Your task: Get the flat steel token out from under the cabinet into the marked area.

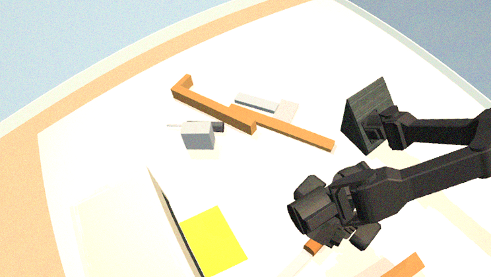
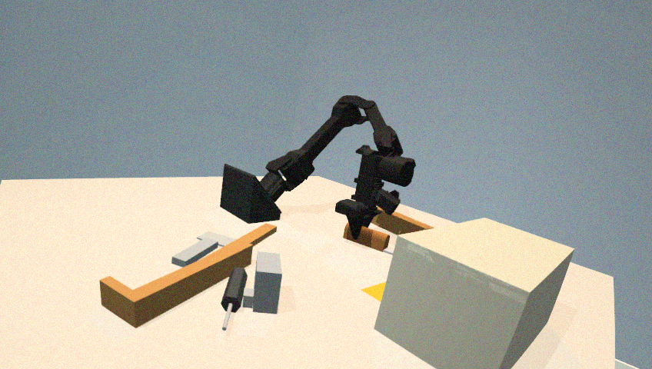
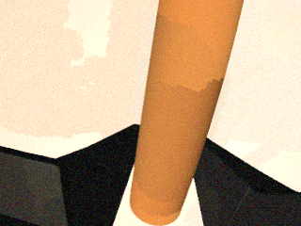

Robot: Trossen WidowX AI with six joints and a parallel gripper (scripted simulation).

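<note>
Now: the long orange bar 280 mm to the right of my gripper tip and 100 mm behind it. From my gripper tip the other things lie so: red piece 120 mm ahead, 110 mm to the left, 10 mm above; steel token 350 mm ahead, 200 mm to the right, 10 mm below; grey block 380 mm to the right, 80 mm ahead, 20 mm above.
</note>
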